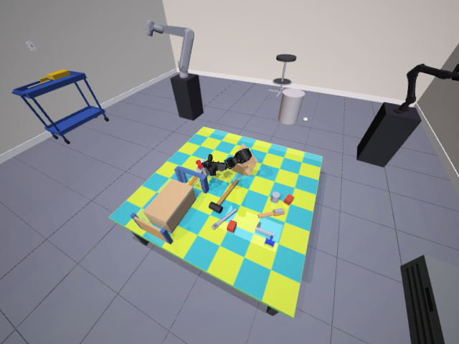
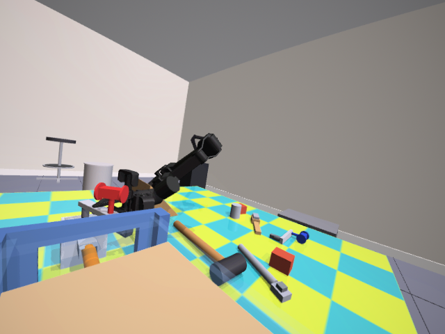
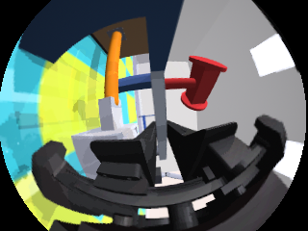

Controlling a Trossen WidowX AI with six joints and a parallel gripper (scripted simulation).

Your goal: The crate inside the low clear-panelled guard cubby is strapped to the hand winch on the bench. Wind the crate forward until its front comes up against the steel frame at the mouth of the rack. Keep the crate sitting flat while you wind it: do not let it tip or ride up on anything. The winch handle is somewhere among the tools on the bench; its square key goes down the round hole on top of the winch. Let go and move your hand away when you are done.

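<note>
Now: the winch handle 10 mm ahead of my gripper tip, 10 mm to the left of it and 10 mm above it. The rest, counted from my gripper tip: brush 80 mm ahead, 640 mm to the left, 120 mm below; then red grip 40 mm ahead, 30 mm to the left, 40 mm above; then grey winch 60 mm behind, 20 mm to the right, 100 mm below.
</note>
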